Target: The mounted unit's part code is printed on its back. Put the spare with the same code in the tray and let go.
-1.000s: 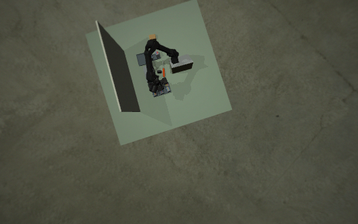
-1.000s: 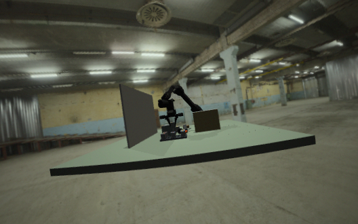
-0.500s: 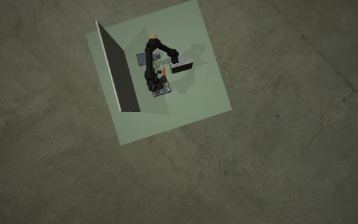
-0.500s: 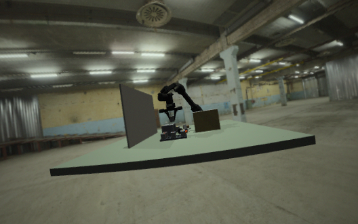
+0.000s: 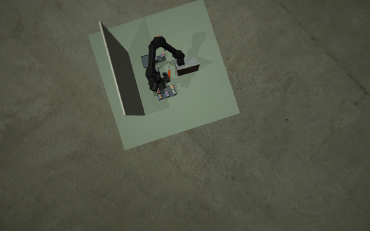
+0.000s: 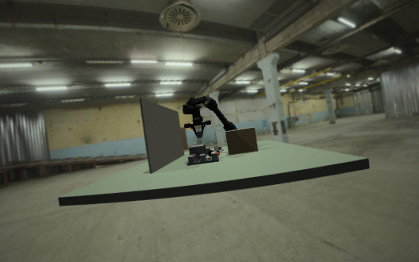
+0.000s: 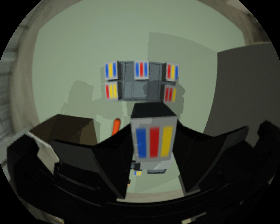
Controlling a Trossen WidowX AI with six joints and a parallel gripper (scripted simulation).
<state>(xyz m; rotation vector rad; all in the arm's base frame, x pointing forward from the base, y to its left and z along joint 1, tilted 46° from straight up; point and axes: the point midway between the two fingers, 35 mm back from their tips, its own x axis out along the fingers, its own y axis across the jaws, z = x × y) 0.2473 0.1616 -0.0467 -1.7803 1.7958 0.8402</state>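
The grey mounted unit lies 5 cm ahead of my gripper tip, 12 cm to the right of it and 12 cm below it. The rest, counted from my gripper tip: tall grey panel: 27 cm ahead, 14 cm to the right, 5 cm above.
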